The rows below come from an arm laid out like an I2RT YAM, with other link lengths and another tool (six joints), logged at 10 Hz.
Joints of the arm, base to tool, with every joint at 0 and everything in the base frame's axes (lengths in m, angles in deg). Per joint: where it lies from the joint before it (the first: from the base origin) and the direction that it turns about. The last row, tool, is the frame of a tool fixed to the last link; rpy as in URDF.
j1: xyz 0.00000 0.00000 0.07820 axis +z
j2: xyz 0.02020 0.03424 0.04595 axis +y
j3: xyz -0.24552 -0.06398 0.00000 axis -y
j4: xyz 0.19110 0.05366 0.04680 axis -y
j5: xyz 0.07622 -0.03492 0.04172 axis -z
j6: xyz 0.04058 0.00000 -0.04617 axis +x
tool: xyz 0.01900 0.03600 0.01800 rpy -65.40 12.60 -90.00
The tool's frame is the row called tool.
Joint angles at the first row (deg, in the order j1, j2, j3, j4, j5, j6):
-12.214 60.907 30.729 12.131 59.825 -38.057
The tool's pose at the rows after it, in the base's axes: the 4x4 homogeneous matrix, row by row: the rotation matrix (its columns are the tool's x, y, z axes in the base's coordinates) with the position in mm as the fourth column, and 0 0 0 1 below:
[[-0.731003 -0.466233 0.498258 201.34], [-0.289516 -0.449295 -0.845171 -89.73], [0.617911 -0.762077 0.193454 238.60], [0 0 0 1]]
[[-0.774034 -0.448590 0.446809 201.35], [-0.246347 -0.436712 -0.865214 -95.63], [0.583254 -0.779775 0.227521 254.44], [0 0 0 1]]
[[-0.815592 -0.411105 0.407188 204.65], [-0.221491 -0.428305 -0.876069 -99.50], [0.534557 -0.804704 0.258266 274.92], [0 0 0 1]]
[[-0.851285 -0.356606 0.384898 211.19], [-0.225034 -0.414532 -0.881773 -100.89], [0.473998 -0.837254 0.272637 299.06], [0 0 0 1]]
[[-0.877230 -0.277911 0.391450 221.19], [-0.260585 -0.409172 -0.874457 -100.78], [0.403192 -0.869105 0.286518 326.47], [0 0 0 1]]
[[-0.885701 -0.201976 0.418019 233.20], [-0.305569 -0.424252 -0.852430 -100.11], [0.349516 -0.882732 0.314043 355.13], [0 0 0 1]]
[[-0.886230 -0.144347 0.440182 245.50], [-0.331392 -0.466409 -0.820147 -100.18], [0.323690 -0.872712 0.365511 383.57], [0 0 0 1]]
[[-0.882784 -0.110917 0.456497 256.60], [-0.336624 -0.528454 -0.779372 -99.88], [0.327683 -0.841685 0.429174 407.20], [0 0 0 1]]
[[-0.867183 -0.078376 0.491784 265.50], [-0.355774 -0.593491 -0.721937 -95.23], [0.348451 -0.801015 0.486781 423.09], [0 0 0 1]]
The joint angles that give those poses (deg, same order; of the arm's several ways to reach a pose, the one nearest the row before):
-12.453 59.100 32.270 9.711 61.303 -36.103
-13.514 58.776 35.163 8.625 62.920 -35.160
-14.056 59.130 39.639 6.376 63.806 -33.289
-14.063 60.418 46.374 0.936 63.655 -29.265
-14.047 62.555 54.006 -3.678 61.431 -25.733
-14.016 65.218 61.363 -5.138 58.391 -25.454
-13.951 68.129 67.754 -2.808 56.112 -28.853
-13.644 70.814 72.263 2.498 54.626 -34.964
-12.783 72.609 74.638 8.213 52.126 -41.237

